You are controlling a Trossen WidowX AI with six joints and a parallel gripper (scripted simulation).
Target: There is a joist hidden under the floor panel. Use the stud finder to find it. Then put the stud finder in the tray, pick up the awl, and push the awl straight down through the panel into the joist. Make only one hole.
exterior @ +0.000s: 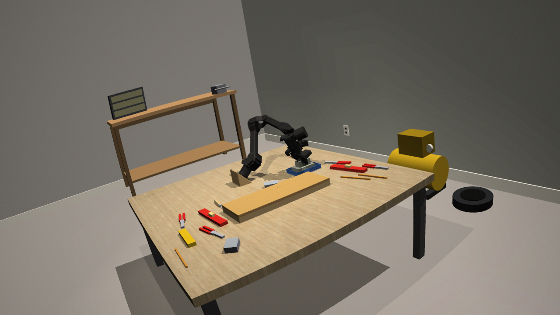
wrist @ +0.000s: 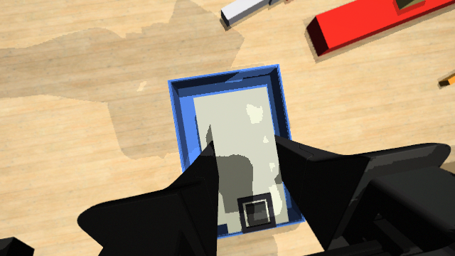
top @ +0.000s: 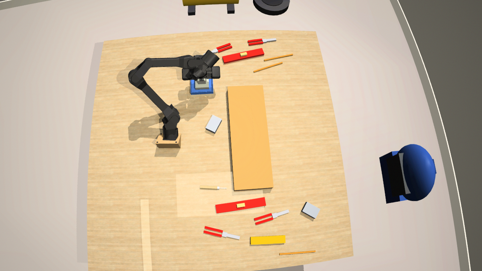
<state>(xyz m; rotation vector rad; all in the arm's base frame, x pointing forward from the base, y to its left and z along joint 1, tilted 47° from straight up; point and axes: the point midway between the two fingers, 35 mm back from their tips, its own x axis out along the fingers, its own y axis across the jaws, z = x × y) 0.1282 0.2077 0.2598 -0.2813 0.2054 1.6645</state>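
Right now the stud finder is 30 mm to the right of my gripper tip and 20 mm above it. Round my gripper tip: yellow block: 810 mm to the right, 350 mm ahead, 30 mm below; awl: 570 mm to the right, 100 mm ahead, 30 mm below; blue tray: 30 mm below, 10 mm to the right.
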